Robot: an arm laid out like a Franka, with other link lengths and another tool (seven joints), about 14 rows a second.
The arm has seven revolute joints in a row. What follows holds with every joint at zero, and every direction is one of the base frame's.
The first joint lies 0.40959 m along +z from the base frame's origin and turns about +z.
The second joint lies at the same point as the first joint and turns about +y.
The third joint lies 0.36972 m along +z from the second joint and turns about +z.
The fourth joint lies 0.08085 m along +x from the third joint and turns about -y.
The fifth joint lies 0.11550 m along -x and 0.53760 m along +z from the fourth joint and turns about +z.
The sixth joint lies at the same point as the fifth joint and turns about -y.
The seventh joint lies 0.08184 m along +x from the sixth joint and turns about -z.
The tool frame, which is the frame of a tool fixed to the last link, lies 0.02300 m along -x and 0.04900 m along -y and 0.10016 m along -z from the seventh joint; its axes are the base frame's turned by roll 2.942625, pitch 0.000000 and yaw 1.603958 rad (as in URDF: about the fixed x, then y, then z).
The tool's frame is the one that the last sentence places.
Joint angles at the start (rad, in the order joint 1, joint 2, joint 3, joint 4, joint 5, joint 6, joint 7): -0.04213, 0.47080, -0.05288, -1.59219, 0.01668, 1.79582, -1.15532
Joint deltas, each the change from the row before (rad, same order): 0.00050, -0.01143, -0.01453, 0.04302, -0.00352, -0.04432, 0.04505; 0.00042, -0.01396, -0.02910, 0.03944, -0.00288, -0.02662, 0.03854; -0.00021, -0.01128, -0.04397, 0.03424, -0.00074, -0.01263, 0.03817; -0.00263, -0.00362, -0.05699, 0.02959, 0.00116, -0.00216, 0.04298; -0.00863, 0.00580, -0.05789, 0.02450, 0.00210, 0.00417, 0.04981; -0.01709, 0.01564, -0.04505, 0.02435, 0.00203, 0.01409, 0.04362; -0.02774, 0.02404, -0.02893, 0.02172, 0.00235, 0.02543, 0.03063
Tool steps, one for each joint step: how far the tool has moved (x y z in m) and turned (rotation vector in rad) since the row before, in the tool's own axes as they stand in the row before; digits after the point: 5 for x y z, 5 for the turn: 0.00092, -0.00638, -0.03521, 0.00114, -0.02285, 0.05398; -0.00306, -0.01612, -0.03908, -0.00471, -0.04022, 0.05895; -0.00912, -0.02664, -0.03721, -0.00738, -0.04902, 0.07271; -0.01698, -0.03672, -0.03112, -0.00548, -0.05240, 0.09222; -0.02322, -0.04096, -0.02117, -0.00081, -0.04874, 0.10615; -0.02705, -0.03579, -0.01195, -0.00154, -0.04585, 0.09504; -0.02962, -0.03043, -0.00154, -0.00325, -0.04029, 0.07655
